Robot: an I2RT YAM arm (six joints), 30 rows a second.
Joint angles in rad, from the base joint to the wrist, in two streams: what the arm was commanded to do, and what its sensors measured. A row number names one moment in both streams.
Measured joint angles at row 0:
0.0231 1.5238 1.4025 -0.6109 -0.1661 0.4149
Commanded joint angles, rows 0 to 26:
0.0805 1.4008 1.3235 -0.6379 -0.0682 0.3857
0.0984 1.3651 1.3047 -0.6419 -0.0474 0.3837
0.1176 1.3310 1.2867 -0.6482 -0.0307 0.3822
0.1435 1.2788 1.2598 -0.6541 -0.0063 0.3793
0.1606 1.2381 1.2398 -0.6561 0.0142 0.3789
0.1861 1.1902 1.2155 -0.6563 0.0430 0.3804
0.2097 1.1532 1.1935 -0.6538 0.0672 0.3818
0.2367 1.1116 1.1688 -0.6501 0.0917 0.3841
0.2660 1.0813 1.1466 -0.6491 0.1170 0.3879
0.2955 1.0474 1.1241 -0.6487 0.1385 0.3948
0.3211 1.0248 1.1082 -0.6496 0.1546 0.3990
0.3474 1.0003 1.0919 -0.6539 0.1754 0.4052
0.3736 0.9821 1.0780 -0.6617 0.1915 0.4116
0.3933 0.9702 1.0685 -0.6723 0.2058 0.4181
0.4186 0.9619 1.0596 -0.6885 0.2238 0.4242
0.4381 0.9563 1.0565 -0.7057 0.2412 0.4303
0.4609 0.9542 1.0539 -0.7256 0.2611 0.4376
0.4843 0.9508 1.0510 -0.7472 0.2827 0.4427
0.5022 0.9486 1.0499 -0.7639 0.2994 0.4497
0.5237 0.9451 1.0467 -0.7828 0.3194 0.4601
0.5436 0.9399 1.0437 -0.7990 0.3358 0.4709
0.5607 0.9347 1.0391 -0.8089 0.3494 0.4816
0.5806 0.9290 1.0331 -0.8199 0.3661 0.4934
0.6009 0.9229 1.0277 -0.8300 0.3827 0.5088
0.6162 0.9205 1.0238 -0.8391 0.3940 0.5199
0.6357 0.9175 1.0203 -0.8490 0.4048 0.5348
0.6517 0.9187 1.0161 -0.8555 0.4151 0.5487
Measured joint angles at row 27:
0.6163 0.9367 1.0340 -0.7815 0.3260 0.4854
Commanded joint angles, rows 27 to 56:
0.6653 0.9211 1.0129 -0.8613 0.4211 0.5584
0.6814 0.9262 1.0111 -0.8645 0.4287 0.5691
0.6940 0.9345 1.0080 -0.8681 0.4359 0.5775
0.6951 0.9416 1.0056 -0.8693 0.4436 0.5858
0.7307 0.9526 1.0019 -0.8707 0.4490 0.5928
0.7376 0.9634 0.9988 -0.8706 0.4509 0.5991
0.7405 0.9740 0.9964 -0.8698 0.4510 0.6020
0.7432 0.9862 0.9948 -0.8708 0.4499 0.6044
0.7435 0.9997 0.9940 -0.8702 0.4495 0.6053
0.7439 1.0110 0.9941 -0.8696 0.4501 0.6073
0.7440 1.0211 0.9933 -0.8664 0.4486 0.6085
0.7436 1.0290 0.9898 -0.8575 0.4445 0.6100
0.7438 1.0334 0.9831 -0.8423 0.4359 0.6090
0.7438 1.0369 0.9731 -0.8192 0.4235 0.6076
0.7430 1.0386 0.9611 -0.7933 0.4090 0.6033
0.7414 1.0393 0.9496 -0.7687 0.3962 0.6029
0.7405 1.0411 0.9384 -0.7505 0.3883 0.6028
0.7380 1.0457 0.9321 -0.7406 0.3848 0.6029
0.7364 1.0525 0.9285 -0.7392 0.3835 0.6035
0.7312 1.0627 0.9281 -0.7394 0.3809 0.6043
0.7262 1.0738 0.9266 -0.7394 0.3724 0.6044
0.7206 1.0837 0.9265 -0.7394 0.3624 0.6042
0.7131 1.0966 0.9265 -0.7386 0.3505 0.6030
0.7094 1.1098 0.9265 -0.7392 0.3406 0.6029
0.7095 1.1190 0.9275 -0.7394 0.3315 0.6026
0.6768 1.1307 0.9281 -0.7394 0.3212 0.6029
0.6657 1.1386 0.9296 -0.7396 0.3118 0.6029
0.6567 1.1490 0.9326 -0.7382 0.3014 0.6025
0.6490 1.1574 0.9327 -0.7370 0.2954 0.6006
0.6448 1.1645 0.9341 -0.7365 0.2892 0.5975
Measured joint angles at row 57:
0.6617 1.1507 0.9382 -0.7467 0.3225 0.5858
